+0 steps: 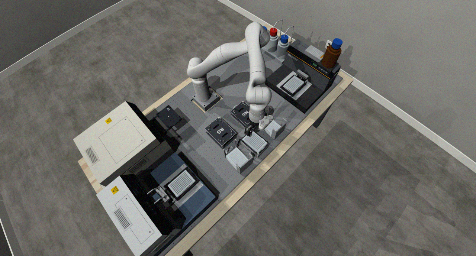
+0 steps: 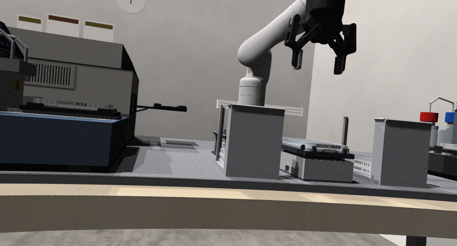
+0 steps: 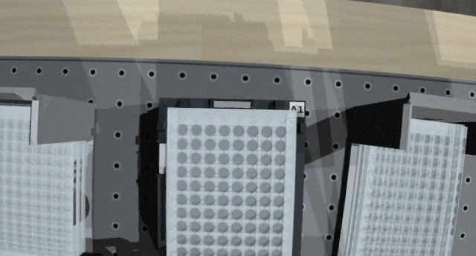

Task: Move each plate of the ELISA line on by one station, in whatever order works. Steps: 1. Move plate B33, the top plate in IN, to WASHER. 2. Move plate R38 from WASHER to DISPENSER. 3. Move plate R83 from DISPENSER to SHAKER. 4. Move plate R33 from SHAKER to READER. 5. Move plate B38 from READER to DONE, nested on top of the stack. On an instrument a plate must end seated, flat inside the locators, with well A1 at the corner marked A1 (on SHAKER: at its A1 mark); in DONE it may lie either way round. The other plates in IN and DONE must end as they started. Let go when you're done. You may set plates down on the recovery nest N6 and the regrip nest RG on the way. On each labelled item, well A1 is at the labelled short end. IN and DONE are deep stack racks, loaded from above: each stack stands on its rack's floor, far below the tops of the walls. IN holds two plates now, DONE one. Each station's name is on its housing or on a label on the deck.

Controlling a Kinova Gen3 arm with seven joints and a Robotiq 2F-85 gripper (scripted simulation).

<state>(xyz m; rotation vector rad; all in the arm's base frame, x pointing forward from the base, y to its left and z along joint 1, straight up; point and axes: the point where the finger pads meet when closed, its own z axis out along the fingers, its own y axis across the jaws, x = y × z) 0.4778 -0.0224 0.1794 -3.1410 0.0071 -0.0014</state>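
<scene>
Now: the plate R33 160 mm below my hand. The rest, counted from my hand: RG nest (200 mm behind, 90 mm to the right, 160 mm below); then plate B38 (140 mm to the right, 190 mm below); then plate B33 (160 mm to the left, 190 mm below).
</scene>
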